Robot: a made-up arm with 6 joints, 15 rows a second.
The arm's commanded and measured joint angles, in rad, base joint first. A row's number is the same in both.
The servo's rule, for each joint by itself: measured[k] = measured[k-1] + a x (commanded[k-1-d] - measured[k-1]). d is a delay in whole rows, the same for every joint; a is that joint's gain. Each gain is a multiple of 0.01, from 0.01 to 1. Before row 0 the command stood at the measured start. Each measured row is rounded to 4 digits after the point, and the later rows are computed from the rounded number. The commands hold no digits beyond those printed.
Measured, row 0:
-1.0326, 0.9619, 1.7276, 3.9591, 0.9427, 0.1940
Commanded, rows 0 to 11:
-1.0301, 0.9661, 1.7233, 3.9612, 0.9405, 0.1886
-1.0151, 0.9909, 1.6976, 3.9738, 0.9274, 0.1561
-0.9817, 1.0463, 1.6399, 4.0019, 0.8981, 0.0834
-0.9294, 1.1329, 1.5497, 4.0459, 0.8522, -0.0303
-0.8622, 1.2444, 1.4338, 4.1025, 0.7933, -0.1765
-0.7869, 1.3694, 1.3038, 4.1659, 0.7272, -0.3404
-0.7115, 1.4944, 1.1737, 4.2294, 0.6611, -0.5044
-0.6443, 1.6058, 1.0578, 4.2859, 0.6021, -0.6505
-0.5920, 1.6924, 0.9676, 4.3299, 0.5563, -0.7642
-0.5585, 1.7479, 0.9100, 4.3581, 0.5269, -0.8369
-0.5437, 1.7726, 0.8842, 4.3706, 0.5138, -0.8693
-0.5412, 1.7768, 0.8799, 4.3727, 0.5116, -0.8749
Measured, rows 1 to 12:
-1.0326, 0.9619, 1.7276, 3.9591, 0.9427, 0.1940
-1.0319, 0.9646, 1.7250, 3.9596, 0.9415, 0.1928
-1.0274, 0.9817, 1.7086, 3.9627, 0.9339, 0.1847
-1.0151, 1.0237, 1.6674, 3.9713, 0.9146, 0.1624
-0.9920, 1.0947, 1.5968, 3.9877, 0.8809, 0.1200
-0.9570, 1.1920, 1.4990, 4.0130, 0.8336, 0.0548
-0.9111, 1.3073, 1.3819, 4.0466, 0.7761, -0.0321
-0.8572, 1.4289, 1.2570, 4.0868, 0.7140, -0.1360
-0.7997, 1.5439, 1.1375, 4.1306, 0.6536, -0.2492
-0.7436, 1.6404, 1.0356, 4.1744, 0.6011, -0.3625
-0.6936, 1.7103, 0.9602, 4.2148, 0.5610, -0.4669
-0.6531, 1.7508, 0.9146, 4.2491, 0.5355, -0.5554
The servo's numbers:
d 1
a 0.27 0.65 0.60 0.22 0.54 0.22

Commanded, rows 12 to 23:
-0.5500, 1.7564, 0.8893, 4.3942, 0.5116, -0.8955
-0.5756, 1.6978, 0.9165, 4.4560, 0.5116, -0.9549
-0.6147, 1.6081, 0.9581, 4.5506, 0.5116, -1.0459
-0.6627, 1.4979, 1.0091, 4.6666, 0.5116, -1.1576
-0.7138, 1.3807, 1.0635, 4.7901, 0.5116, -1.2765
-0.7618, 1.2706, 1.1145, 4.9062, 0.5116, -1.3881
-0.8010, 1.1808, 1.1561, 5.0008, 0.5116, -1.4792
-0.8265, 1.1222, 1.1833, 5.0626, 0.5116, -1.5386
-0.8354, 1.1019, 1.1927, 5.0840, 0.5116, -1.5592
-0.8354, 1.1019, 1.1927, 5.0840, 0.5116, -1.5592
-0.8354, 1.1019, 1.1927, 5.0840, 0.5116, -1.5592
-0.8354, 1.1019, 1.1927, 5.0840, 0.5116, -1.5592
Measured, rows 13 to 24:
-0.6229, 1.7677, 0.8938, 4.2763, 0.5226, -0.6257
-0.6032, 1.7604, 0.8911, 4.3022, 0.5167, -0.6851
-0.5957, 1.7197, 0.9063, 4.3360, 0.5139, -0.7445
-0.6008, 1.6472, 0.9374, 4.3832, 0.5127, -0.8108
-0.6175, 1.5502, 0.9804, 4.4455, 0.5121, -0.8871
-0.6435, 1.4400, 1.0303, 4.5213, 0.5118, -0.9728
-0.6754, 1.3299, 1.0808, 4.6060, 0.5117, -1.0642
-0.7093, 1.2330, 1.1260, 4.6929, 0.5116, -1.1555
-0.7409, 1.1610, 1.1604, 4.7742, 0.5116, -1.2398
-0.7664, 1.1226, 1.1798, 4.8424, 0.5116, -1.3101
-0.7850, 1.1091, 1.1875, 4.8956, 0.5116, -1.3649
-0.7986, 1.1044, 1.1906, 4.9370, 0.5116, -1.4076

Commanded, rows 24 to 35:
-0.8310, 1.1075, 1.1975, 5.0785, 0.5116, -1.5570
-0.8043, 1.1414, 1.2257, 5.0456, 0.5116, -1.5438
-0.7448, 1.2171, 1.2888, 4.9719, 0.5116, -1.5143
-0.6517, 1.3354, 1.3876, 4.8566, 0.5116, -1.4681
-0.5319, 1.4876, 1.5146, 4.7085, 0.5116, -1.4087
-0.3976, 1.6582, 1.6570, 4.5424, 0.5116, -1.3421
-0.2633, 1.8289, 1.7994, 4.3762, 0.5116, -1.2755
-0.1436, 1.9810, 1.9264, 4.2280, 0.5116, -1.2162
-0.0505, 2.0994, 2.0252, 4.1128, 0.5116, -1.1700
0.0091, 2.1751, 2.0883, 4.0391, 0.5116, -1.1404
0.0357, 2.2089, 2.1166, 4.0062, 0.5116, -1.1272
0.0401, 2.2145, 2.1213, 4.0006, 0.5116, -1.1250
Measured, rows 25 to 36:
-0.8085, 1.1028, 1.1919, 4.9693, 0.5116, -1.4410
-0.8146, 1.1059, 1.1953, 4.9933, 0.5116, -1.4665
-0.8118, 1.1290, 1.2135, 5.0048, 0.5116, -1.4835
-0.7937, 1.1863, 1.2587, 4.9976, 0.5116, -1.4903
-0.7554, 1.2832, 1.3360, 4.9666, 0.5116, -1.4854
-0.6951, 1.4161, 1.4432, 4.9098, 0.5116, -1.4685
-0.6148, 1.5735, 1.5715, 4.8290, 0.5116, -1.4407
-0.5199, 1.7395, 1.7082, 4.7294, 0.5116, -1.4044
-0.4183, 1.8965, 1.8391, 4.6191, 0.5116, -1.3630
-0.3190, 2.0284, 1.9508, 4.5077, 0.5116, -1.3205
-0.2304, 2.1238, 2.0333, 4.4046, 0.5116, -1.2809
-0.1586, 2.1791, 2.0833, 4.3170, 0.5116, -1.2471

